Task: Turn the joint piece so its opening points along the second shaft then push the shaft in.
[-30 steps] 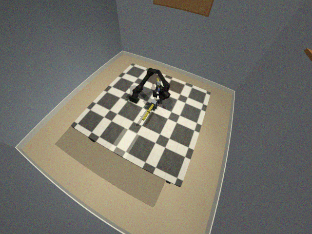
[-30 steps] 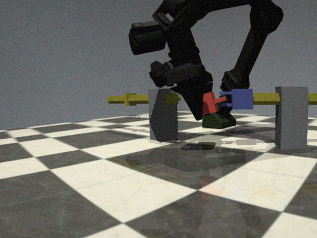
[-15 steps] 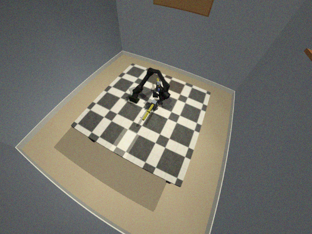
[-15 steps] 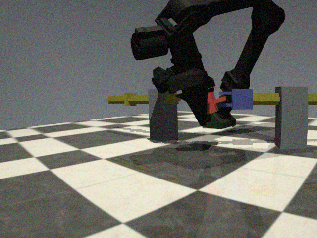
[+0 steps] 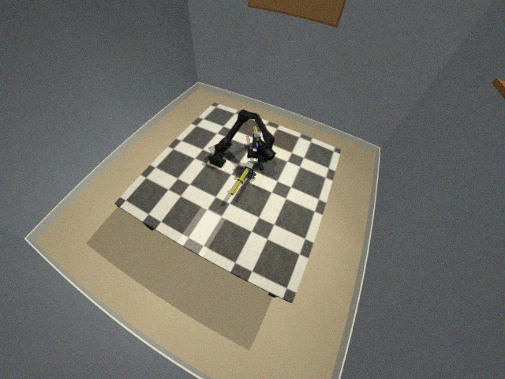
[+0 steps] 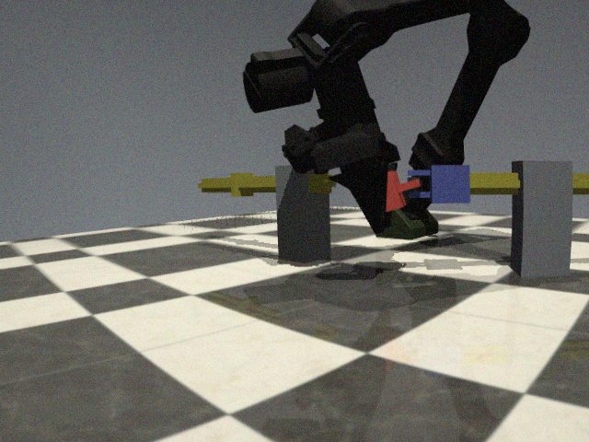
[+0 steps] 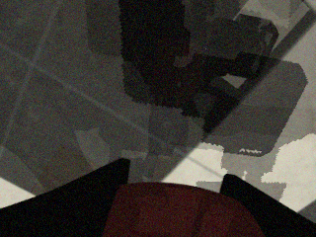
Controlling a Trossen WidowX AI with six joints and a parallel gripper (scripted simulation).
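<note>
Now: the red joint piece 10 mm to the left of my gripper tip and 40 mm above it.
</note>
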